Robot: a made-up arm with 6 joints.
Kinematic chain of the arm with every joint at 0, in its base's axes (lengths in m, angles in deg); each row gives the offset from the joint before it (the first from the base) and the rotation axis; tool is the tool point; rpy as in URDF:
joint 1: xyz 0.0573 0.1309 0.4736 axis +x
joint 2: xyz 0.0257 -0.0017 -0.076 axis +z
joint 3: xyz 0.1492 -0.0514 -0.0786 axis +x
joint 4: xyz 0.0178 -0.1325 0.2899 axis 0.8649 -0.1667 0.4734
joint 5: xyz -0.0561 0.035 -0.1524 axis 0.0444 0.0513 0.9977
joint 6: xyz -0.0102 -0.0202 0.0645 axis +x
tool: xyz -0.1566 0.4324 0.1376 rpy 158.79 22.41 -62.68
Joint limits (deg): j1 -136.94..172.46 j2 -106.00..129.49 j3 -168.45..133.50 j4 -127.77..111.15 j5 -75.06..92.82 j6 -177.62..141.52
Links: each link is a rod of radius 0.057 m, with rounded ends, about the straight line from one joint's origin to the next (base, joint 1, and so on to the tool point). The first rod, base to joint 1, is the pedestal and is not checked.
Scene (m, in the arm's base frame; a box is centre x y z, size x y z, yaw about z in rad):
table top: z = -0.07
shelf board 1: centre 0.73 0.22 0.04 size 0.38 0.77 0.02 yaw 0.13
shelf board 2: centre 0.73 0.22 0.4 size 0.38 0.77 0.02 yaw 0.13
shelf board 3: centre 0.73 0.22 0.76 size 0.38 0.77 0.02 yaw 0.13
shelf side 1: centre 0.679 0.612 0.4 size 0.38 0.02 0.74 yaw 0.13
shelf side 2: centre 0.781 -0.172 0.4 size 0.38 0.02 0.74 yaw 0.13
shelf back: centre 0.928 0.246 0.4 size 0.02 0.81 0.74 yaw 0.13
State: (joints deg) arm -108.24 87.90 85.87 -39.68 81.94 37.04
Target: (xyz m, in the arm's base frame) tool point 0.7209 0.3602 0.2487
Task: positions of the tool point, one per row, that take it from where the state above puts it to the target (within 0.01 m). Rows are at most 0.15 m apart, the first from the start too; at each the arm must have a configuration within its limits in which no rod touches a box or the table.
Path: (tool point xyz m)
1: 0.6478 0.0913 0.5827
2: 0.5564 0.0848 0.5820
3: 0.4538 0.0736 0.5788
4: 0.3460 0.0495 0.5751
5: 0.3740 0.1492 0.5334
6: 0.3758 0.2341 0.4586
7: 0.3533 0.2895 0.3591
8: 0.3116 0.3067 0.2487
9: 0.4558 0.3470 0.2464
10: 0.5793 0.3573 0.2549
11: 0.6693 0.3540 0.2565
12: 0.7209 0.3602 0.2487

